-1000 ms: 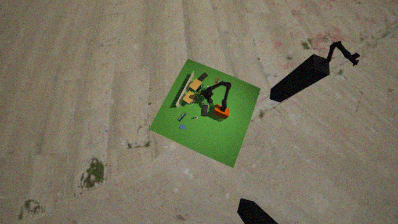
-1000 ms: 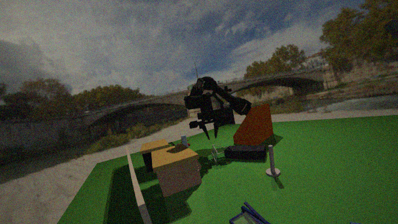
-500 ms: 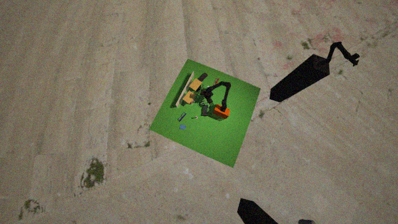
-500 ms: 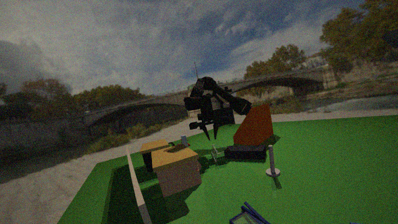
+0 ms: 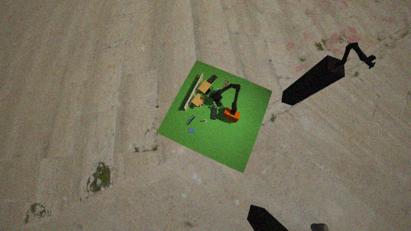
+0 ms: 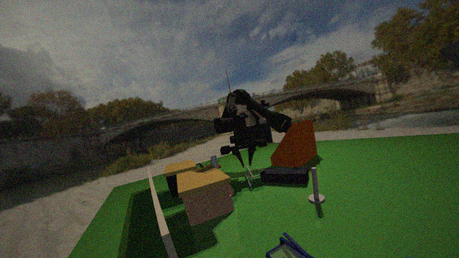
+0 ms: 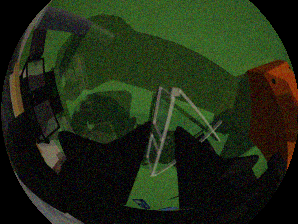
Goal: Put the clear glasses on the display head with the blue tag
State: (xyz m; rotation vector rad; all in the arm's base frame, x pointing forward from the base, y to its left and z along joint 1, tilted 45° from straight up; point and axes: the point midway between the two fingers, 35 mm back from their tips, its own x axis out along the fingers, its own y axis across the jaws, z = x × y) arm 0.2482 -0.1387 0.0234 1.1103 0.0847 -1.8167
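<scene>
Right now the grey peg is 6 cm ahead of my gripper tip, 29 cm to the left of it and 2 cm below it. From my gripper tip the other things lie so: small blue square (21 cm ahead, 48 cm to the left, 5 cm below); then pale strip (35 cm ahead, 7 cm to the right, 1 cm above); then display head (22 cm ahead, 6 cm to the left, 1 cm above).
</scene>
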